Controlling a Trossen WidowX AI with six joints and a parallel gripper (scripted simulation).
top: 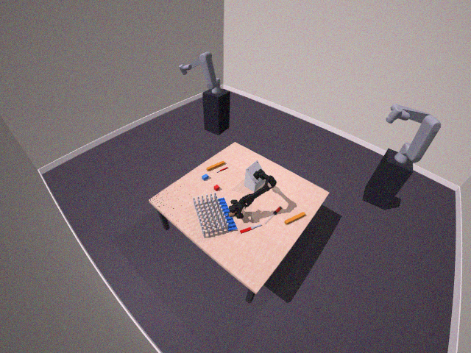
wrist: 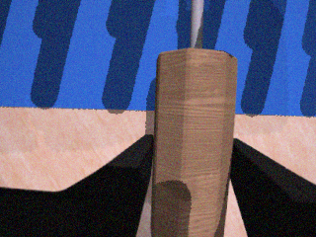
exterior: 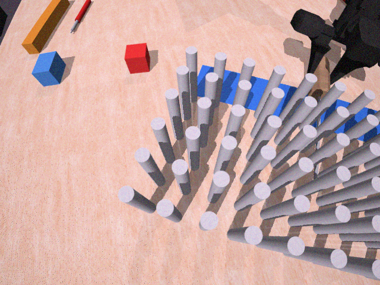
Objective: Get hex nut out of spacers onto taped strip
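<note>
The blue taped strip lies 60 mm to the right of my gripper tip, 20 mm ahead of it and 10 mm below it. Also, from my gripper tip: long tool (80 mm ahead, 60 mm to the right); hex nut (170 mm ahead, 130 mm to the right, 10 mm below); red cube (310 mm to the right, 170 mm behind, 10 mm above).
</note>
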